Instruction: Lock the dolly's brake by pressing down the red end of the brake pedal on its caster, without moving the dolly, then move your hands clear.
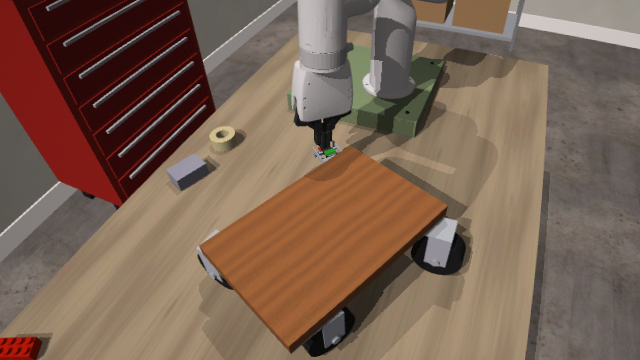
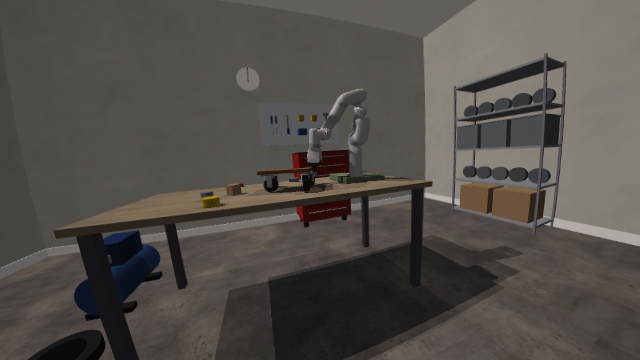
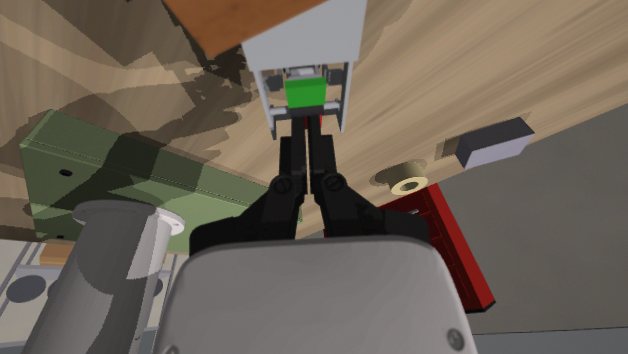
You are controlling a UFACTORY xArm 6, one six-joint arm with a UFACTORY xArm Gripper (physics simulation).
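Pixels of known places: gripper, fingertip midpoint: (image 1: 323, 145) (image 2: 314, 172) (image 3: 306, 130); arm's base, link origin: (image 1: 388, 85) (image 2: 355, 175) (image 3: 136, 218).
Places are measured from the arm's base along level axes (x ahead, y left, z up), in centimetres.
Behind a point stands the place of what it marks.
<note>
The dolly (image 1: 325, 230) {x 52.9, y 0.2, z 9.0 cm} (image 2: 285, 171) {x 55.3, y 9.7, z 8.3 cm} has an orange-brown wooden deck and stands on the table on black caster wheels. The caster nearest the arm base has a grey bracket (image 3: 305, 40) {x 34.8, y -3.6, z 5.7 cm} that holds the brake pedal. The pedal's green end (image 1: 330, 151) {x 33.0, y -5.0, z 5.5 cm} (image 3: 306, 93) {x 33.0, y -5.0, z 5.5 cm} faces up beside the deck's corner. Its red end (image 3: 313, 121) is mostly hidden behind my fingertips; a little red shows between and beside them. My gripper (image 1: 325, 146) {x 30.3, y -7.3, z 4.2 cm} (image 3: 306, 130) {x 30.3, y -7.3, z 4.2 cm} is shut and empty, with its tips at the red end. Whether they touch it I cannot tell.
A cream tape roll (image 1: 222, 138) {x 27.4, y -31.5, z -1.0 cm} (image 3: 409, 184) {x 25.7, y -33.7, z -2.0 cm} and a grey block (image 1: 188, 172) {x 39.0, y -33.3, z -0.9 cm} (image 3: 495, 142) {x 38.1, y -32.4, z -1.2 cm} lie near the table edge by the red drawer cabinet (image 1: 115, 95). The green base plate (image 1: 385, 115) {x 13.0, y 1.6, z 0.5 cm} (image 3: 150, 180) {x 12.8, y -0.3, z 0.5 cm} is behind the gripper. A red toy brick (image 1: 19, 348) {x 79.9, y -41.2, z -1.9 cm} lies at the front left corner.
</note>
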